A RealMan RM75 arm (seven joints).
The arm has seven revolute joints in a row. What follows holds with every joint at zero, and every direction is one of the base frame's. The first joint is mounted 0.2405 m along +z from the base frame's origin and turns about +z. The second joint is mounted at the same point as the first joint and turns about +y. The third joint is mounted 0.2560 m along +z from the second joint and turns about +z. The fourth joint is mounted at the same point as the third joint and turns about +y. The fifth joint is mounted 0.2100 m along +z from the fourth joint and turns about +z. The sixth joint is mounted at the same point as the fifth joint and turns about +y. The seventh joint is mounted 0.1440 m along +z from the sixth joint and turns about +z. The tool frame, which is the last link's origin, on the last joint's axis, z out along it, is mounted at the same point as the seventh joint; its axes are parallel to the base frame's.
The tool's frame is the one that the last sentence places.
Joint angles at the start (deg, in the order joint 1, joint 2, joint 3, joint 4, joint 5, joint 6, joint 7): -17.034 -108.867 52.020 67.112 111.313 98.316 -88.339
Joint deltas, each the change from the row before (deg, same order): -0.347 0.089 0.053 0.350 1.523 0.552 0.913; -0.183 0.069 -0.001 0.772 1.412 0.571 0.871; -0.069 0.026 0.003 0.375 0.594 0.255 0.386; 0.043 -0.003 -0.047 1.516 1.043 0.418 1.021; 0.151 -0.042 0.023 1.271 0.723 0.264 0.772; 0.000 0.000 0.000 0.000 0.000 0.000 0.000; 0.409 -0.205 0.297 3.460 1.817 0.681 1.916; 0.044 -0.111 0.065 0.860 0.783 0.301 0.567; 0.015 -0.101 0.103 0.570 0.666 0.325 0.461; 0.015 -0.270 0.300 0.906 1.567 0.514 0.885
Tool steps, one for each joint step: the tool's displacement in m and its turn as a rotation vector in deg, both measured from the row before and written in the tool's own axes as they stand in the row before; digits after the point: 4 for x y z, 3 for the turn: -0.0006 0.0000 -0.0001 -0.548 -1.533 1.378; -0.0001 0.0001 -0.0012 -0.337 -1.496 1.540; 0.0000 0.0001 -0.0006 -0.140 -0.638 0.698; 0.0016 -0.0002 -0.0025 0.180 -1.270 2.133; 0.0011 0.0002 -0.0020 0.188 -0.953 1.617; 0.0000 0.0000 0.0000 0.000 0.000 0.000; 0.0035 0.0009 -0.0042 0.317 -2.467 4.256; 0.0005 0.0005 -0.0007 -0.109 -0.850 1.107; 0.0002 0.0008 -0.0002 -0.278 -0.672 0.815; -0.0005 0.0018 0.0007 -0.669 -1.482 1.370
